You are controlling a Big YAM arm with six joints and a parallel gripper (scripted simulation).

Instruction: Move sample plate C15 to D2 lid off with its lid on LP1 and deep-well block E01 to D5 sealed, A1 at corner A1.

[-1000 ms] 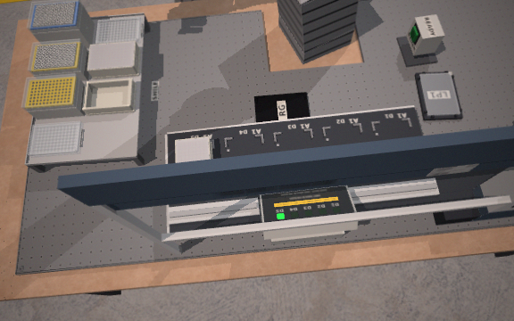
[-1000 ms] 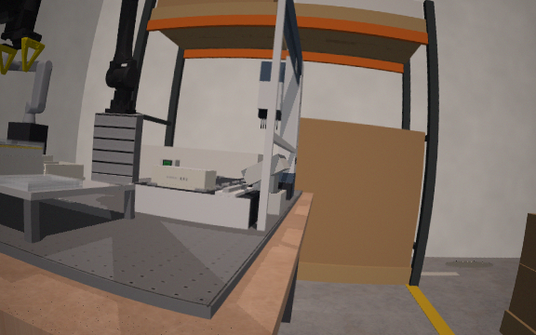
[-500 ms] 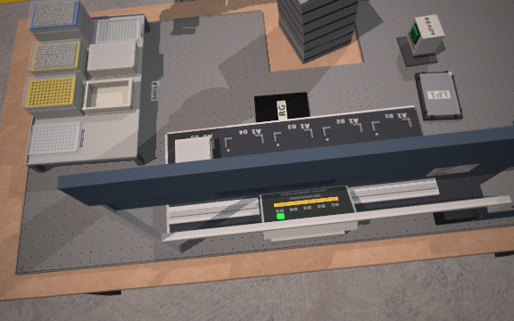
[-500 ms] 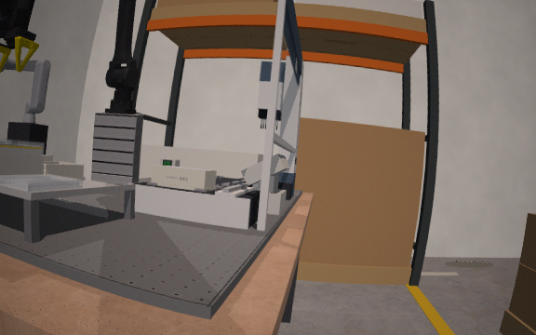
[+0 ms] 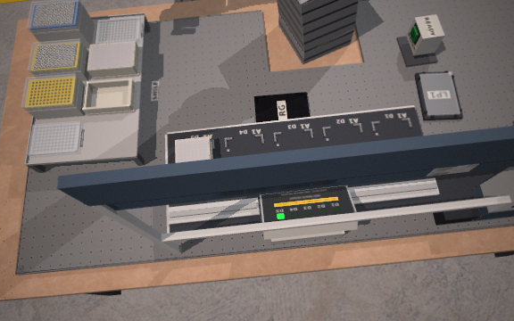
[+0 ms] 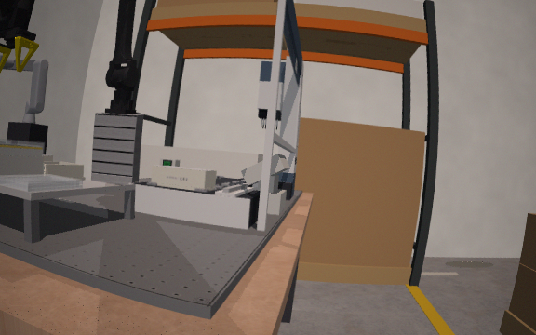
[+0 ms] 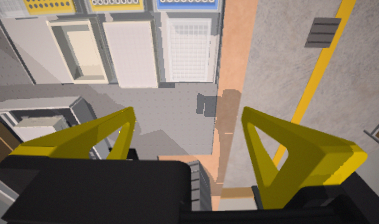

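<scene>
Now: the sample plate C15 23 cm below my hand and 1 cm to the left of it. From my hand the other things lie so: reservoir: 23 cm below, 21 cm ahead, 4 cm to the right; shelf: 24 cm below, 15 cm ahead, 10 cm to the right; shelf label: 30 cm below, 18 cm ahead, 7 cm to the left.
</scene>
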